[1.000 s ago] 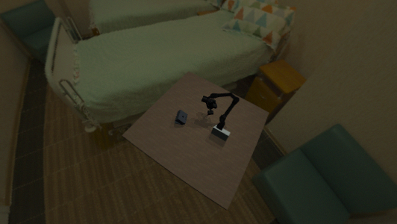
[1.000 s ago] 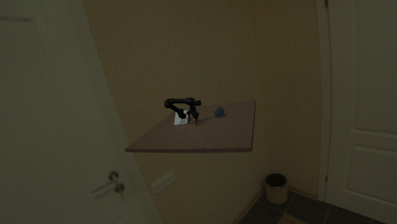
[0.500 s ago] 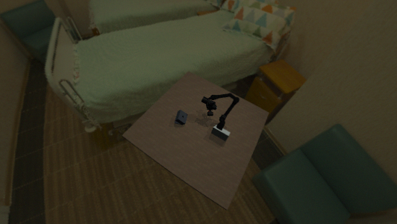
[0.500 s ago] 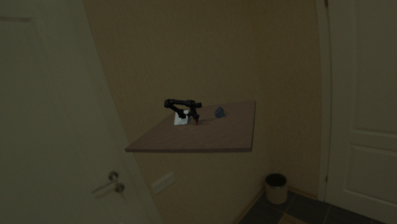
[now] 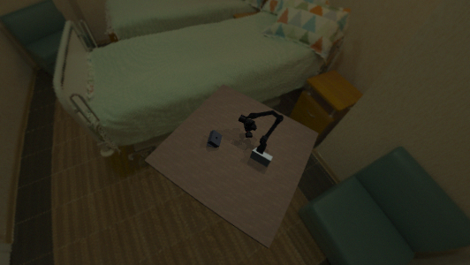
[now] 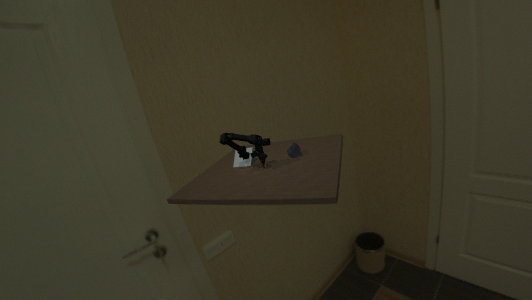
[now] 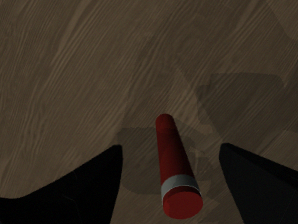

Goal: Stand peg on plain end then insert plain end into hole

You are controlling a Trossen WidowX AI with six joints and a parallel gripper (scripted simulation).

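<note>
My gripper tip is now 230 mm to the right of the dark blue sloped panel, 230 mm short of it and 10 mm below it. The rest, counted from my gripper tip: red peg: 20 mm above.
</note>
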